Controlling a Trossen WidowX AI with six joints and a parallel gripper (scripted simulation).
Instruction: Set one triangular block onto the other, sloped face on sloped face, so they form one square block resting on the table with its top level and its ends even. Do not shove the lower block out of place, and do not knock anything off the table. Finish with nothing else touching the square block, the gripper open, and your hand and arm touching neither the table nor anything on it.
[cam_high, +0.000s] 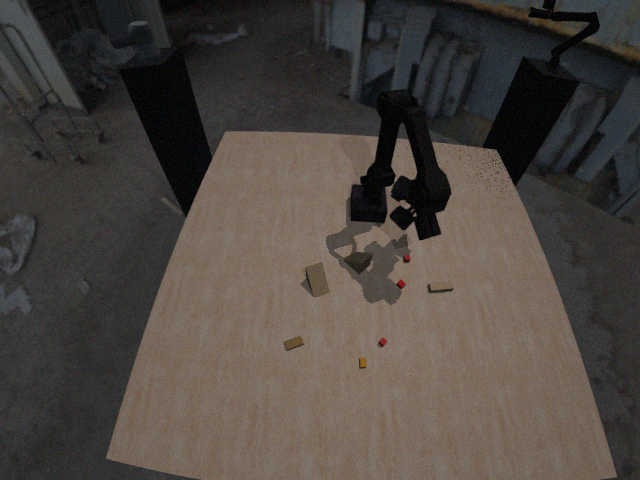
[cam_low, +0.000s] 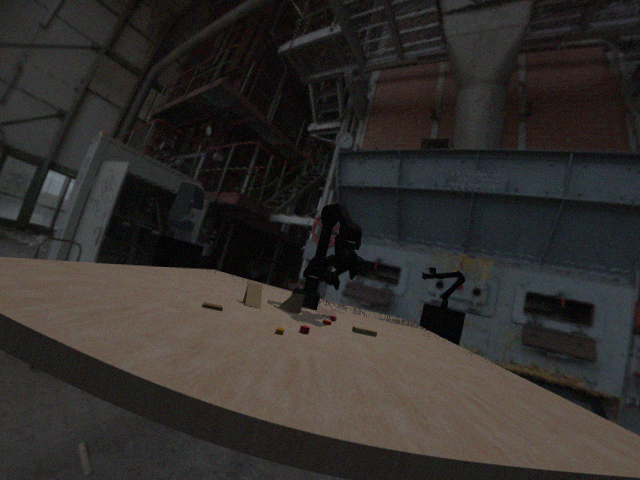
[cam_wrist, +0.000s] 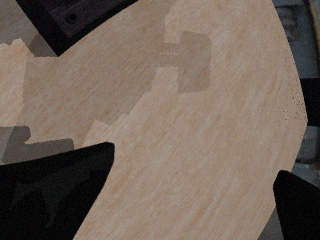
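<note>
Now: gripper tip 310 mm to the left of the triangular block, 210 mm short of it and 120 mm above it. Also, from my gripper tip: tan flat block: 230 mm ahead, 130 mm below, 70 mm to the left; then brown flat block: 400 mm ahead, 360 mm to the right, 130 mm below; then small yellow cube: 450 mm ahead, 180 mm to the right, 130 mm below.
</note>
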